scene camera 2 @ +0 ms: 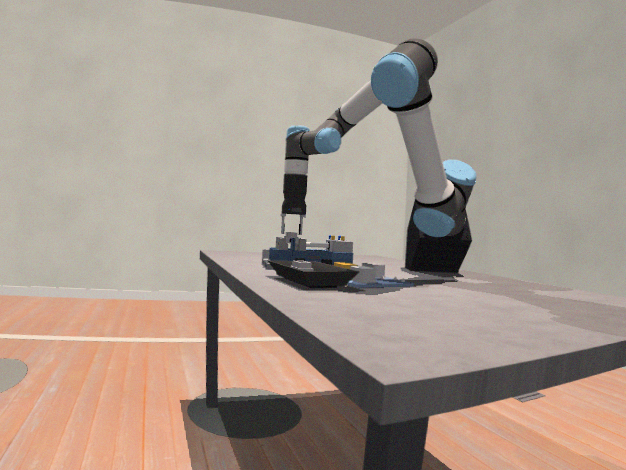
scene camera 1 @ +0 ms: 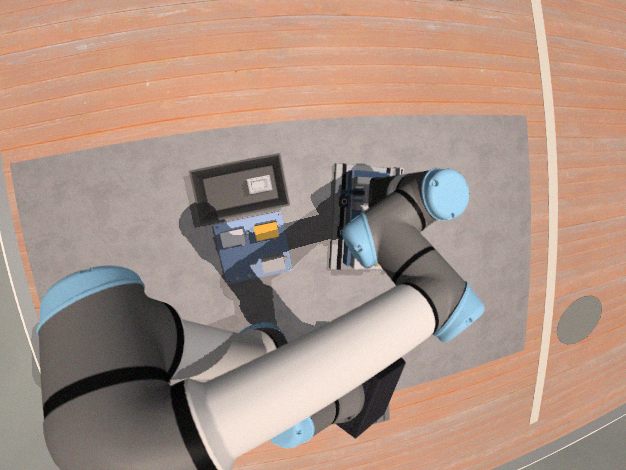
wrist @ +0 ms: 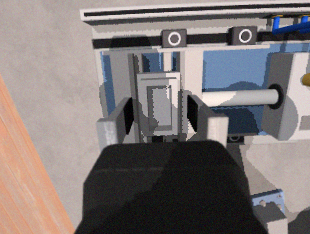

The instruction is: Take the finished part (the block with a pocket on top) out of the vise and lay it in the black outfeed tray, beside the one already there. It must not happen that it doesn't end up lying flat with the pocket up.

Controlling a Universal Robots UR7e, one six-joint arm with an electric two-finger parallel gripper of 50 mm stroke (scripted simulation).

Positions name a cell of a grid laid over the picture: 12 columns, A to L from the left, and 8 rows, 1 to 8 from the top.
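Scene camera 2: my gripper (scene camera 2: F4). Wrist view: the gripper (wrist: G4) too.
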